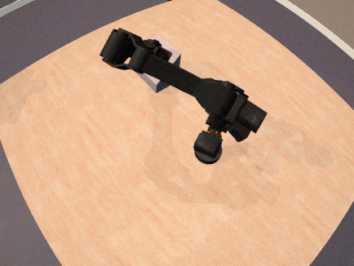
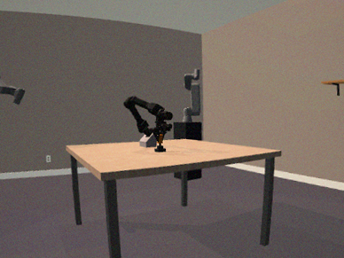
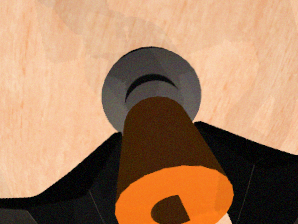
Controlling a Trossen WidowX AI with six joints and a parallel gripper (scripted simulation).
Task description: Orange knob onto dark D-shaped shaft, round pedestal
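My gripper tip is now 40 mm above the round pedestal. From my gripper tip the other things lie so: orange knob (20 mm above).
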